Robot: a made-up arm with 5 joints. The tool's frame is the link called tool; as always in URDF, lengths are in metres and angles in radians.
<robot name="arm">
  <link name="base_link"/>
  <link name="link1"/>
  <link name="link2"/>
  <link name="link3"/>
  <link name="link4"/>
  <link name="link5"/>
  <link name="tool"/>
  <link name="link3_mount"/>
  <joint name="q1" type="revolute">
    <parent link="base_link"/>
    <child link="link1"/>
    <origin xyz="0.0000 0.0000 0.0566" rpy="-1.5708 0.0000 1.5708"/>
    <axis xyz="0 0 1"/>
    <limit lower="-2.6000" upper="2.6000"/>
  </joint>
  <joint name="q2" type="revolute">
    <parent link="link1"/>
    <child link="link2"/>
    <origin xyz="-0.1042 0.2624 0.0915" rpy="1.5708 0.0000 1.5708"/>
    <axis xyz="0 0 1"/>
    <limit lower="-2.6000" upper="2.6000"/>
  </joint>
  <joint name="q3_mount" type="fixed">
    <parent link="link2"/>
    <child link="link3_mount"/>
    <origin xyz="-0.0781 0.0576 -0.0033"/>
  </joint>
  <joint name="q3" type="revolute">
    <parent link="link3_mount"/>
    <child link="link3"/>
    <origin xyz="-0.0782 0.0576 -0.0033" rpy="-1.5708 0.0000 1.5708"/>
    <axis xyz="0 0 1"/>
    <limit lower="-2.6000" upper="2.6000"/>
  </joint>
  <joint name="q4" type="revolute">
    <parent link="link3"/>
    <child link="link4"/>
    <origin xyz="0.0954 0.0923 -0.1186" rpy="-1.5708 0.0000 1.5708"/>
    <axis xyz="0 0 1"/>
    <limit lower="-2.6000" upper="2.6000"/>
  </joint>
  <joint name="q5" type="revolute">
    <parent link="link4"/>
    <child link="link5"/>
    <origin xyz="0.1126 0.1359 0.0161" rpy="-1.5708 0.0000 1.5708"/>
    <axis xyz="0 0 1"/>
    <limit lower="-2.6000" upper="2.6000"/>
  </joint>
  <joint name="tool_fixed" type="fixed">
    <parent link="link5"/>
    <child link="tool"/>
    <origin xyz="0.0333 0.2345 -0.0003" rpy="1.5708 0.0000 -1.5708"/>
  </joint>
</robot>
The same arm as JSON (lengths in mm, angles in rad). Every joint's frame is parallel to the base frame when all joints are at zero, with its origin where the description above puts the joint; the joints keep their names.
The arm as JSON. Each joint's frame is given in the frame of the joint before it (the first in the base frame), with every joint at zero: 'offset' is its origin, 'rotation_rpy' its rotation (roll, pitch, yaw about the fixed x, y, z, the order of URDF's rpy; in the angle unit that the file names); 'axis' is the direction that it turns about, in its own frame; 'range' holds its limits. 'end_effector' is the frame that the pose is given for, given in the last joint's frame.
{"length_unit": "mm", "angle_unit": "rad", "chain": [
  {"id": "q1", "offset": [0.0, 0.0, 56.6], "rotation_rpy": [0.0, 0.0, 0.0], "axis": [-1.0, 0.0, 0.0], "range": [-2.6, 2.6]},
  {"id": "q2", "offset": [-91.5, -104.2, -262.4], "rotation_rpy": [0.0, 0.0, 0.0], "axis": [0.0, 1.0, 0.0], "range": [-2.6, 2.6]},
  {"id": "q3", "offset": [-115.2, -6.6, 156.3], "rotation_rpy": [0.0, 0.0, 0.0], "axis": [0.0, 0.0, 1.0], "range": [-2.6, 2.6]},
  {"id": "q4", "offset": [-95.4, -92.3, -118.6], "rotation_rpy": [0.0, 0.0, 0.0], "axis": [1.0, 0.0, 0.0], "range": [-2.6, 2.6]},
  {"id": "q5", "offset": [16.1, -112.6, -135.9], "rotation_rpy": [0.0, 0.0, 0.0], "axis": [0.0, 1.0, 0.0], "range": [-2.6, 2.6]}
], "end_effector": {"offset": [-234.5, -0.3, -33.3], "rotation_rpy": [0.0, 0.0, 0.0]}}

